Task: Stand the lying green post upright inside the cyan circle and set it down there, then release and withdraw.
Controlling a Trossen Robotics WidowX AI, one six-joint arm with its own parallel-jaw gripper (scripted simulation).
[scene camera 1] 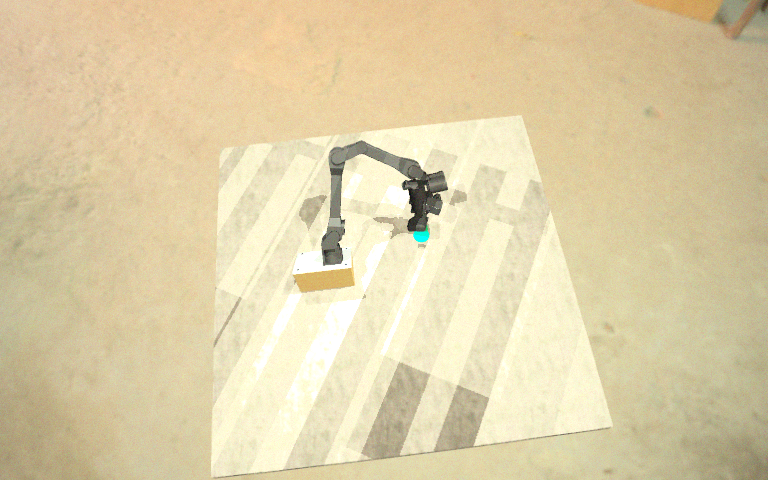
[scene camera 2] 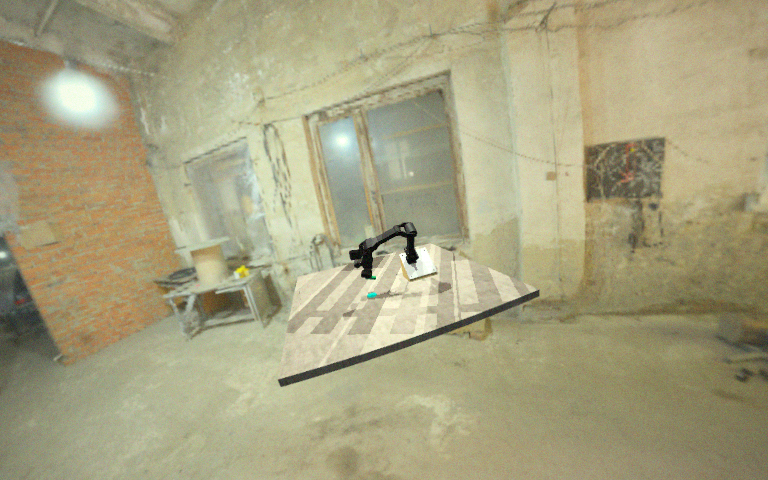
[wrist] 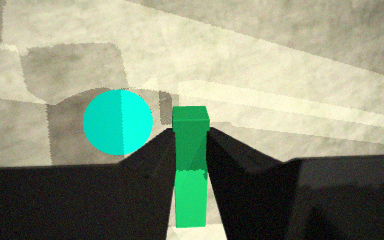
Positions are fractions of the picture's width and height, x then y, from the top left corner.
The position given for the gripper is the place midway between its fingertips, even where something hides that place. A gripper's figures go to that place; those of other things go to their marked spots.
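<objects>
At the gripper (wrist: 0.50,0.57) the distance is 11 cm from the lens, and a green post (wrist: 0.50,0.51) is 10 cm from the lens. A cyan circle (wrist: 0.31,0.51) lies 22 cm from the lens; the marked spots on the green post and the cyan circle are 12 cm apart.
</objects>
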